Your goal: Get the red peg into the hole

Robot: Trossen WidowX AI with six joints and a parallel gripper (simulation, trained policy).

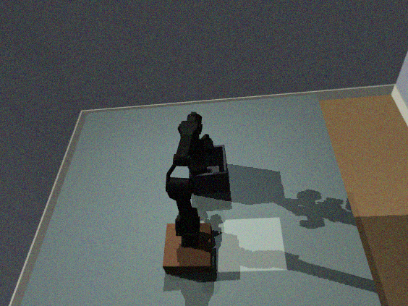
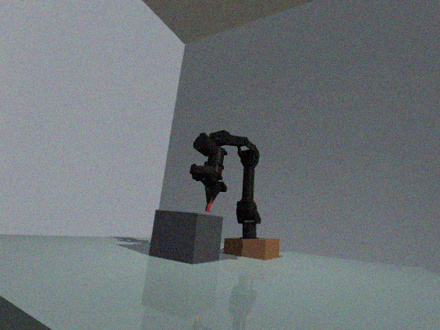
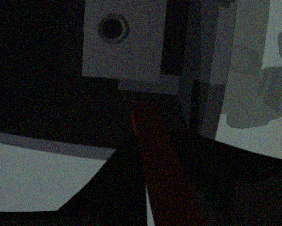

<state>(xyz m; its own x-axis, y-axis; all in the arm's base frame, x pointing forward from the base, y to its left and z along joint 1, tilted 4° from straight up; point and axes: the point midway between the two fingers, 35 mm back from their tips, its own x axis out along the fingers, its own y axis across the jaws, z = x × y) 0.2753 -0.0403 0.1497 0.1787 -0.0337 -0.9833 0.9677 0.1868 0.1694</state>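
The plate lies 130 mm below my gripper tip, 40 mm to the right of it and 40 mm ahead of it. From my gripper tip the other things lie so: red peg (10 mm above).
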